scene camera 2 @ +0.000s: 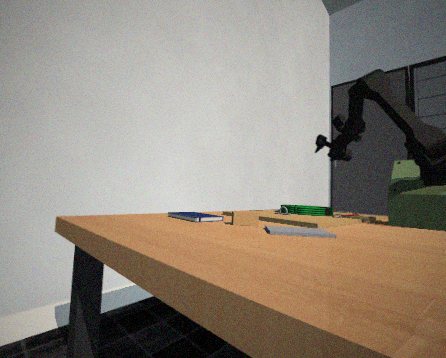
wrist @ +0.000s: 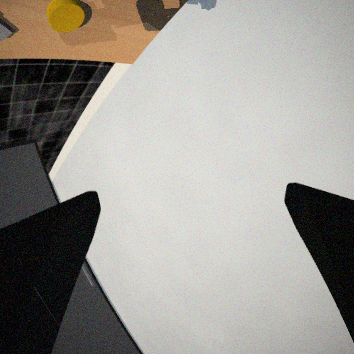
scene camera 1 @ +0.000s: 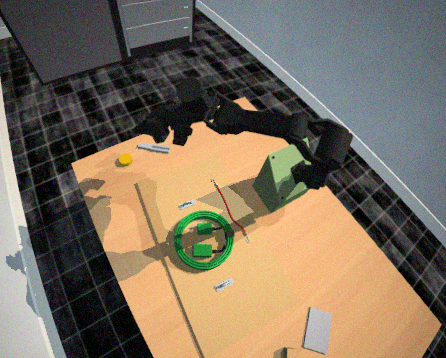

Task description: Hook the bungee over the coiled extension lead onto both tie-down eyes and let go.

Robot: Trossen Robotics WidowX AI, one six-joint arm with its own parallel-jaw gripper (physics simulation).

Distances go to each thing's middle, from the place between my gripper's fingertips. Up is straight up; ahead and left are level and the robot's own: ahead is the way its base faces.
The green coiled extension lead (scene camera 1: 199, 250) is 310 mm to the left of my hand, 270 mm below it and 30 mm behind it. Round my hand: grey plate (scene camera 1: 318, 327) (760 mm to the left, 290 mm below, 180 mm behind).
